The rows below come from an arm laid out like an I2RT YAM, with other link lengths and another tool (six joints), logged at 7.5 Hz.
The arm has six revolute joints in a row. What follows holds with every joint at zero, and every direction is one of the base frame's.
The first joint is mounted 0.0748 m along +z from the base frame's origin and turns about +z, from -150 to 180 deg.
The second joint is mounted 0.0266 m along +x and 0.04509 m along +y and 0.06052 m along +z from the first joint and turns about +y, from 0 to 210 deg.
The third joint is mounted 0.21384 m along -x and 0.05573 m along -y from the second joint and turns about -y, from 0 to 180 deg.
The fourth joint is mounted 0.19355 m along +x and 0.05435 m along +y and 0.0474 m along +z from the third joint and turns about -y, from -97 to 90 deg.
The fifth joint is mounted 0.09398 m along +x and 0.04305 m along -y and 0.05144 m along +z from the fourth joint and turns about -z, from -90 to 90 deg.
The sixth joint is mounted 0.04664 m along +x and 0.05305 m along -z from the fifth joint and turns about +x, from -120 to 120 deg.
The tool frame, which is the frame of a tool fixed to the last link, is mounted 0.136 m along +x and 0.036 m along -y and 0.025 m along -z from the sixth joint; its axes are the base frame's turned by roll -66.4, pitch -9.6 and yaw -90 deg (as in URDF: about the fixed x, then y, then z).
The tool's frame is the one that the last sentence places.
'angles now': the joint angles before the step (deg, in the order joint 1, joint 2, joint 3, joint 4, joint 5, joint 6). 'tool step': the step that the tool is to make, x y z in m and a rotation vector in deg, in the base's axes. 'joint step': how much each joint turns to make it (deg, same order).
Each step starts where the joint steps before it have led.
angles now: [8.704 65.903 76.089 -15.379 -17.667 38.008]
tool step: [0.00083 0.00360 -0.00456 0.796 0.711 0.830]
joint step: [0.005 0.337 -0.758 0.780 -0.905 0.856]
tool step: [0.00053 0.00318 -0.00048 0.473 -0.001 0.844]
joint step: [0.014 0.249 -0.311 0.766 -0.870 0.409]
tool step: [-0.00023 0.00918 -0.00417 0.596 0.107 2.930]
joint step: [-0.054 0.503 -1.233 1.846 -3.027 0.353]
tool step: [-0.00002 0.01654 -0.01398 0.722 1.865 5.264]
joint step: [0.041 2.058 -1.147 1.680 -5.298 0.495]
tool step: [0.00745 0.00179 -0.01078 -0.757 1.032 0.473]
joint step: [-0.005 2.211 0.043 0.688 -0.397 -0.735]
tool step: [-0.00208 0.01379 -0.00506 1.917 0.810 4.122]
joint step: [0.105 1.224 -1.304 2.859 -4.260 1.664]
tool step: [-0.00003 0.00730 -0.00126 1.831 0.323 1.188]
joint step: [0.464 0.409 -1.461 2.972 -0.955 2.086]
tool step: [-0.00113 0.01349 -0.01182 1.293 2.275 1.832]
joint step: [1.537 1.436 -1.268 1.766 -0.503 1.945]
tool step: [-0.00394 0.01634 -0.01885 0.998 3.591 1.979]
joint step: [2.126 1.667 -1.620 1.133 -0.118 2.070]
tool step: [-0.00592 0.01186 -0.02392 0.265 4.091 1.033]
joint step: [1.877 1.170 -2.417 0.599 0.583 1.659]
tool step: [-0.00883 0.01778 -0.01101 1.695 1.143 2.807]
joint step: [2.128 0.567 -3.494 4.603 -1.086 2.108]
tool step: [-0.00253 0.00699 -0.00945 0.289 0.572 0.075]
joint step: [1.402 0.311 -2.397 2.736 1.201 0.869]
